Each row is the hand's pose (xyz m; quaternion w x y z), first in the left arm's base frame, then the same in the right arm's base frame.
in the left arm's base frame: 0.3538 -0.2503 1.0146 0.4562 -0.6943 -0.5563 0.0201
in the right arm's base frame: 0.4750 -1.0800 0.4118 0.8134 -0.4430 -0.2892 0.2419
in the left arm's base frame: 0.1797 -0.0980 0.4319 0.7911 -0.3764 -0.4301 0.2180
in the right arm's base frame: -0.0815 -0.7951 0.3652 0.9517 -0.0075 -0.0529 0.3022
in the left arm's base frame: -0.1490 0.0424 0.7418 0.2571 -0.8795 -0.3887 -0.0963
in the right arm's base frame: 0.0205 -0.8793 0.8194 0.6139 -0.7099 -0.2249 0.2620
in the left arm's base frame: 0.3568 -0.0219 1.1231 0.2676 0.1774 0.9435 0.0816
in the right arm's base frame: 0.5996 -0.9145 0.5570 0.2720 -0.2060 -0.9145 -0.2174
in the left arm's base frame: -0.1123 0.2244 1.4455 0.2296 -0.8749 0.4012 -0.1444
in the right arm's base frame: 0.6520 -0.9522 1.1738 0.2131 -0.7737 0.4404 0.4026
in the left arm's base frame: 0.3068 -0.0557 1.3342 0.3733 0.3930 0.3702 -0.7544
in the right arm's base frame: 0.7437 -1.0334 0.6723 0.0822 0.0395 0.6871 -0.7209
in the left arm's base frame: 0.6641 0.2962 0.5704 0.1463 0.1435 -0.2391 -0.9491
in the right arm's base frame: 0.3494 -0.3460 0.2174 0.2505 -0.2882 0.0972 -0.9191
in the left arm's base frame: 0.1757 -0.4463 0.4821 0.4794 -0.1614 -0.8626 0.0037
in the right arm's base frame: -0.0916 -1.1224 0.2363 0.8561 0.0193 -0.5071 -0.0981
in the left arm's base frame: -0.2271 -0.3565 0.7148 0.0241 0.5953 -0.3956 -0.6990
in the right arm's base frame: -0.1007 -1.2472 0.6932 0.1046 0.1922 -0.1302 -0.9670
